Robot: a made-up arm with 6 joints.
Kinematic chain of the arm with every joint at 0, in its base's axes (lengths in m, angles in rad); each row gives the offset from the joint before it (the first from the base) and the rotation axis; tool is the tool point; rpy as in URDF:
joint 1: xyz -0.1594 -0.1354 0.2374 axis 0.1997 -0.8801 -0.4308
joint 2: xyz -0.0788 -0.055 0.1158 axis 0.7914 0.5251 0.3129
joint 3: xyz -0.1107 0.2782 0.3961 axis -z
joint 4: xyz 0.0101 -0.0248 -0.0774 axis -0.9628 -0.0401 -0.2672
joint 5: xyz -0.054 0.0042 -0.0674 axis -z
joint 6: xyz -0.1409 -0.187 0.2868 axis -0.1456 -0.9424 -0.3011
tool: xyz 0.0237 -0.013 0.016 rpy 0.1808 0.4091 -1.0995
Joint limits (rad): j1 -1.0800..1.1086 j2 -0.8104..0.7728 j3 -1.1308..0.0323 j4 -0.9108..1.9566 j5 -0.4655..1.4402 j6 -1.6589..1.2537
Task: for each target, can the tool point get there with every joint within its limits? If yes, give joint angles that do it. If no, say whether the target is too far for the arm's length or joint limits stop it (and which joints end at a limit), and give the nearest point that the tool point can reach.
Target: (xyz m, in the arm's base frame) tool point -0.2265 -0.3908 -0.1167
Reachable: no: joint limits stop it (at a limit: joint 1, joint 2, joint 4, joint 6) | nearest point -0.5221 -0.3862 0.2444 | short by 0.467 m
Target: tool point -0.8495 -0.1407 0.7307
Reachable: yes | joints 0.5936 0.5333 -0.8506 1.4541 -0.0101 0.6592
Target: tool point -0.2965 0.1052 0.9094
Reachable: yes | joints -0.8768 0.1230 -0.6258 1.6054 0.8667 -0.4316
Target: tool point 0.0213 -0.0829 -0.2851
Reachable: no: joint limits stop it (at a limit: joint 1, joint 2, joint 3, joint 4, joint 5, joint 6) | nearest point -0.1130 0.1789 0.0081 | short by 0.415 m
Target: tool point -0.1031 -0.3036 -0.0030
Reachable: no: joint limits stop it (at a limit: joint 1, joint 2, joint 4, joint 6) | nearest point 0.2047 -0.1664 0.2719 | short by 0.435 m
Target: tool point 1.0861 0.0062 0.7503
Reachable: no: too far | nearest point 0.5505 -0.0327 0.7319 | short by 0.537 m
